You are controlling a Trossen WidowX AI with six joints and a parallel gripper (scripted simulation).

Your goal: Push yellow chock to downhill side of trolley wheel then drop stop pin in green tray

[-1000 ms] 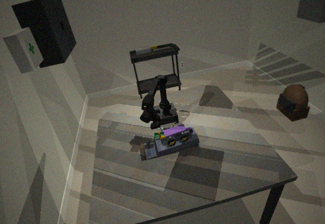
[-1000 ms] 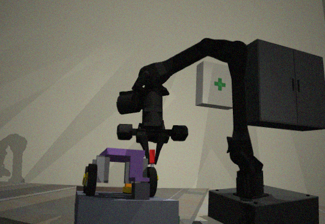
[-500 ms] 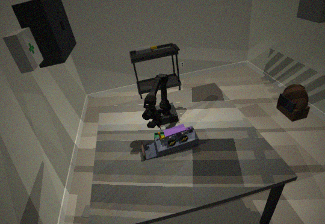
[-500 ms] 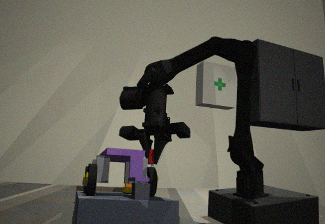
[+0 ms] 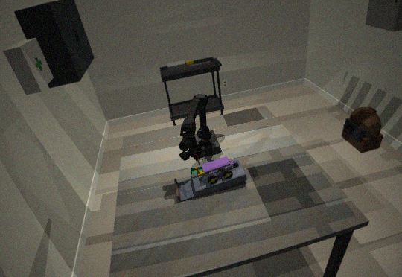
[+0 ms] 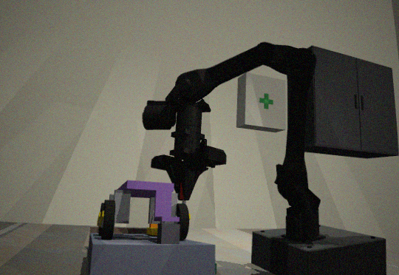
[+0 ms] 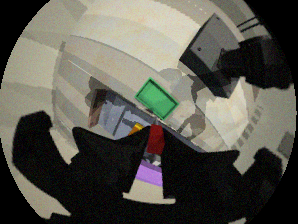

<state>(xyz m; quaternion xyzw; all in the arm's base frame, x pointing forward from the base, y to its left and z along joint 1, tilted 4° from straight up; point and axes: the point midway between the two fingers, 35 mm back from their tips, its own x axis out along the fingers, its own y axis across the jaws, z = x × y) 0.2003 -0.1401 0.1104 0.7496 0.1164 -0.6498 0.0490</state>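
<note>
The red-headed stop pin lies right at my gripper tip. Also, from my gripper tip: yellow chock (60 mm ahead, 50 mm below); then green tray (140 mm below, 30 mm behind); then purple trolley (120 mm ahead, 80 mm to the left, 20 mm below).
</note>
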